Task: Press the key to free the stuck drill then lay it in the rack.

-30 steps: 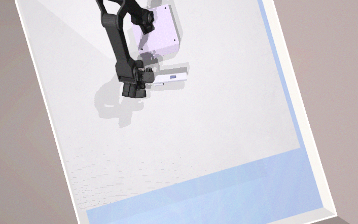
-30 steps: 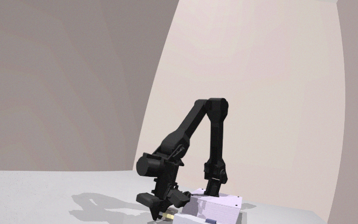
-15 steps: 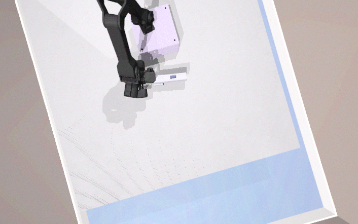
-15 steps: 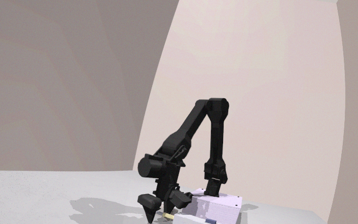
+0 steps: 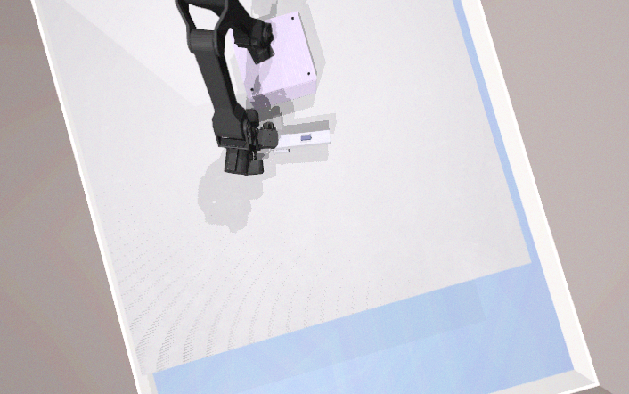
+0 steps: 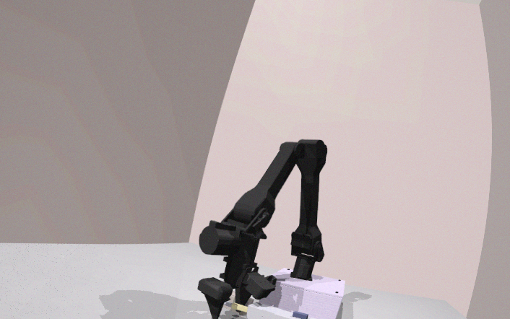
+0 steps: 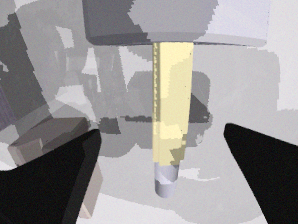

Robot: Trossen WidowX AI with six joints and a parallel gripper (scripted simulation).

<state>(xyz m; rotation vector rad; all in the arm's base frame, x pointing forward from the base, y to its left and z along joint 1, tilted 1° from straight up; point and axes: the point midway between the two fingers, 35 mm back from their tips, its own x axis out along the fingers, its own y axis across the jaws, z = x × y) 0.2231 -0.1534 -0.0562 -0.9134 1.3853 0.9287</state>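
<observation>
Right now the drill is 4 cm to the left of my gripper tip, 4 cm above it and 1 cm ahead of it. The rest, counted from my gripper tip: key 15 cm to the left, 6 cm ahead, 4 cm above; housing block 13 cm to the left, 5 cm ahead, 4 cm above; rack 8 cm behind, 1 cm to the left, 1 cm above.
</observation>
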